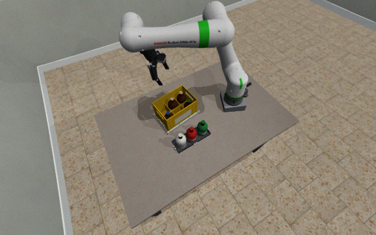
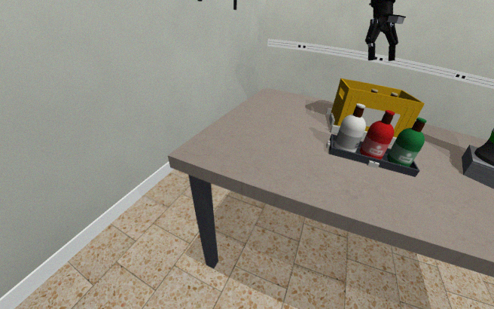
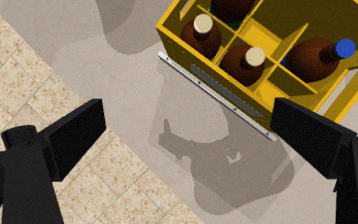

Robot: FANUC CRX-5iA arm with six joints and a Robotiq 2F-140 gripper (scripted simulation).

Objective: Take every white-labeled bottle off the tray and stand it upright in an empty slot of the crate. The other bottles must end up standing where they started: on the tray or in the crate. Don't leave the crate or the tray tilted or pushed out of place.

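Now: the white bottle 390 mm to the left of my hand, 200 mm below it and 120 mm ahead of it. The rest, counted from my hand: yellow crate (200 mm below, 160 mm to the left, 20 mm ahead); brown bottle (190 mm below, 120 mm to the left, 20 mm ahead); red bottle (400 mm to the left, 200 mm below, 30 mm ahead).
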